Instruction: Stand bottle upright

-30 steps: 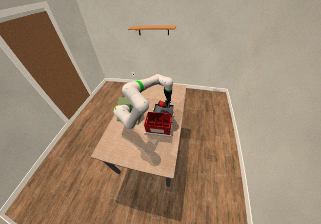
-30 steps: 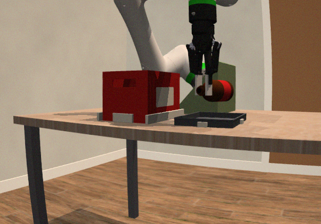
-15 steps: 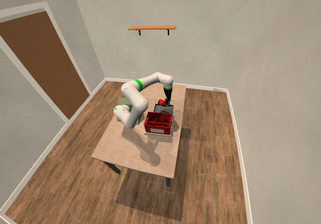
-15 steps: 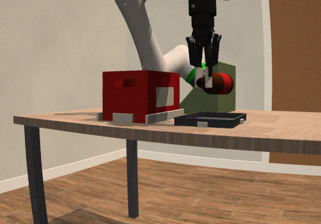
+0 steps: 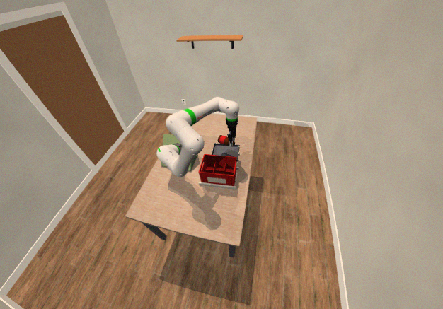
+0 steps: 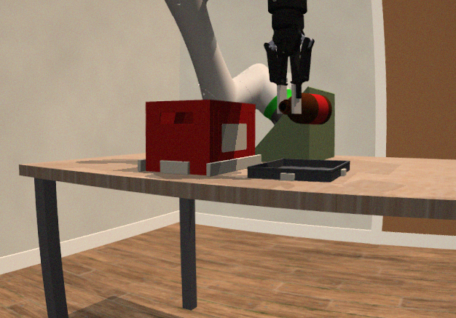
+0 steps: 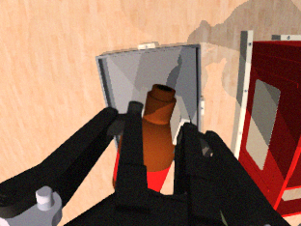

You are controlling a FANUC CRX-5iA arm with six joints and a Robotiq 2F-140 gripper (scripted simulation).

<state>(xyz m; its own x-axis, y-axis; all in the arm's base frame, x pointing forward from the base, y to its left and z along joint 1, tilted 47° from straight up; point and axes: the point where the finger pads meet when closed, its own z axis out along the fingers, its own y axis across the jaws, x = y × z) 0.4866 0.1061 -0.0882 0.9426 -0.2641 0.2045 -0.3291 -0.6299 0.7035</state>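
Right now the brown bottle is 50 mm behind my hand, 20 mm to the left of it and 20 mm below it. From my hand the other things lie so: dark tray: 160 mm below, 70 mm behind, 20 mm to the left; red crate: 260 mm to the right, 90 mm below, 80 mm behind.
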